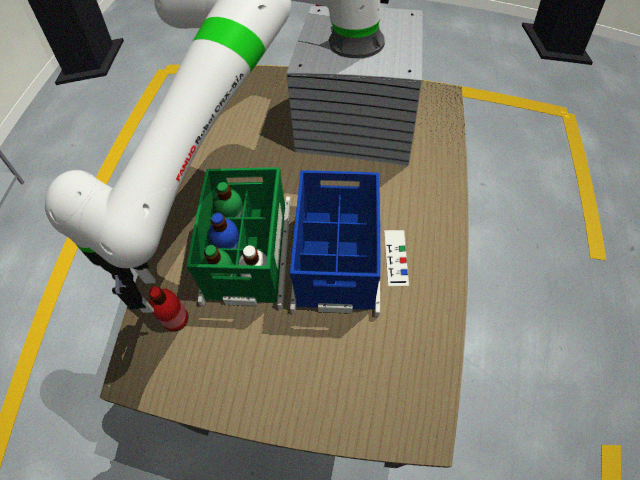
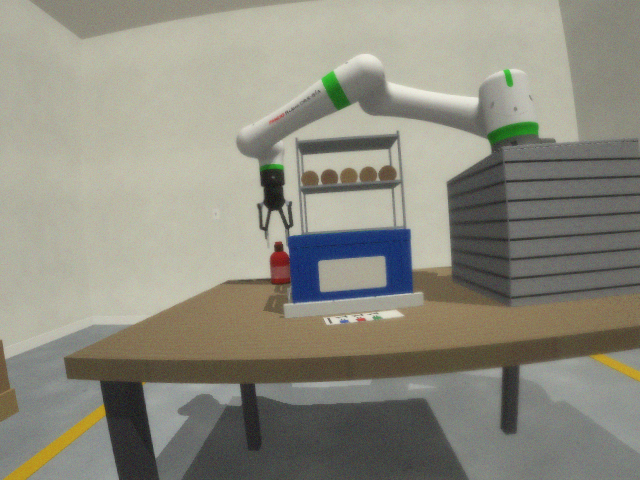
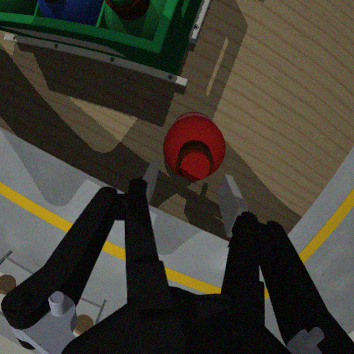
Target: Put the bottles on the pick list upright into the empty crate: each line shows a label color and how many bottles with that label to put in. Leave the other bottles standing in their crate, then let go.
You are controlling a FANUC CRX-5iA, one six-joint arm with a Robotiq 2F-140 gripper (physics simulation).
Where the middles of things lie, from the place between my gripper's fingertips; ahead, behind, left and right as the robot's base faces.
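Counting from my hand, I find the red bottle [image 1: 168, 309] 60 mm below and 20 mm to the left. The blue bottle [image 1: 223, 233] is 50 mm below my hand, 150 mm to the left of it and 190 mm behind it. And there is the pick list [image 1: 397, 271], which is 130 mm below my hand, 160 mm behind it and 580 mm to the left of it.
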